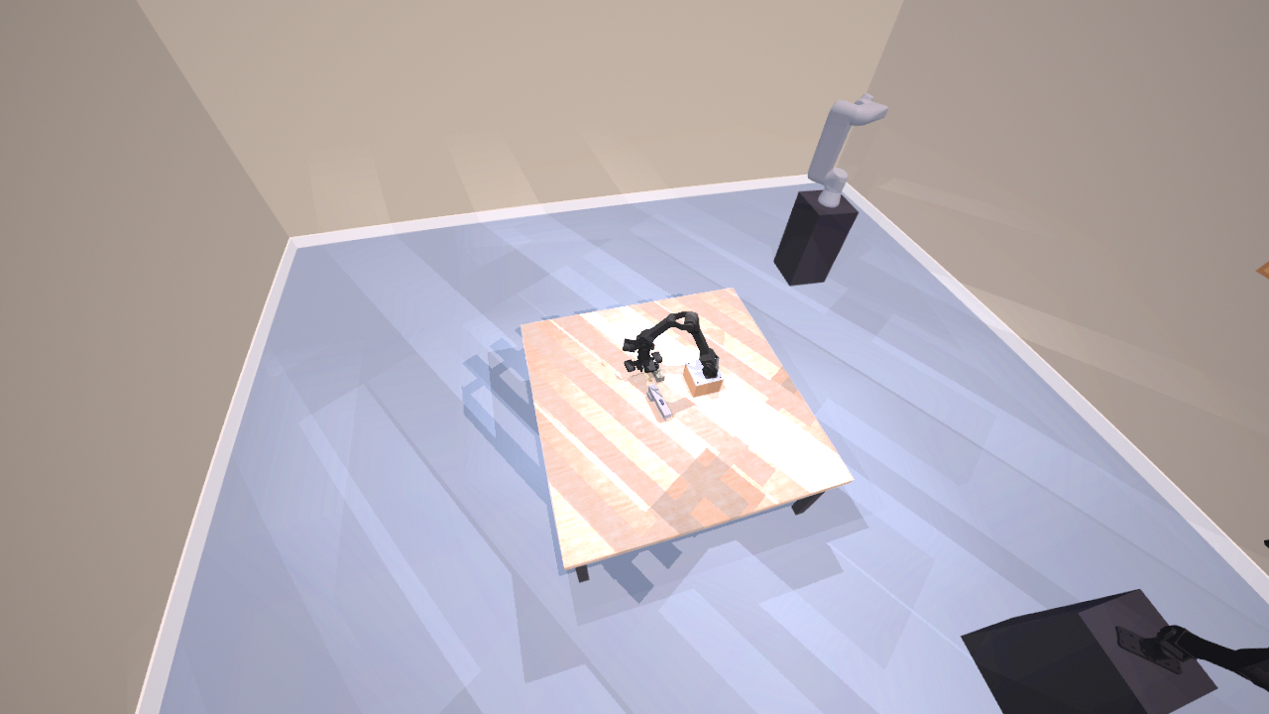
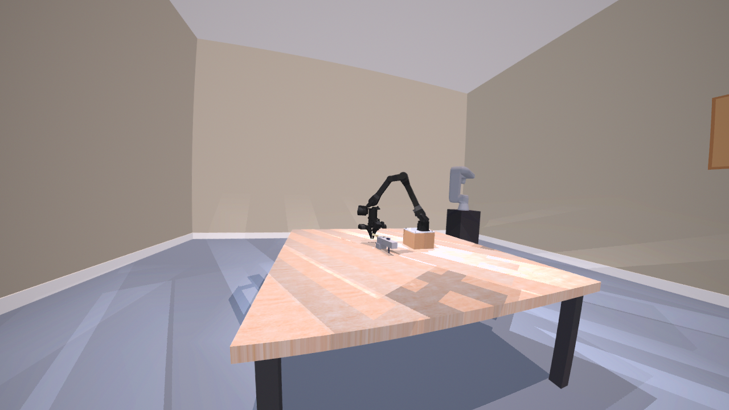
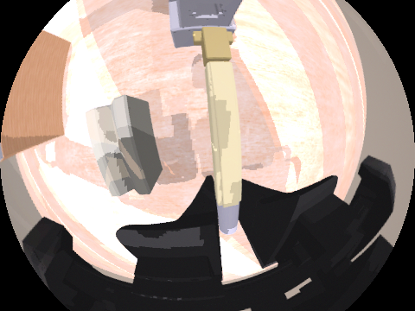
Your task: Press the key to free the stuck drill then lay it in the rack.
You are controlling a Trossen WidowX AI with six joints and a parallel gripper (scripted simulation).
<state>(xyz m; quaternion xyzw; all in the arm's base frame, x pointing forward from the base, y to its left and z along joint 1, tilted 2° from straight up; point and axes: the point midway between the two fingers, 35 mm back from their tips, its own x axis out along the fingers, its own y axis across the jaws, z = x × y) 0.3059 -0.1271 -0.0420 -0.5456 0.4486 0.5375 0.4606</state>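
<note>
Now: the grey drill shank 4 cm to the left of my gripper tip, 4 cm above it and 1 cm behind it. Also, from my gripper tip: dark drill (23 cm to the left, 4 cm behind, 3 cm above); then grey rack (8 cm behind, 3 cm to the left); then grey sleeve (20 cm to the left, 3 cm behind, 2 cm above).
</note>
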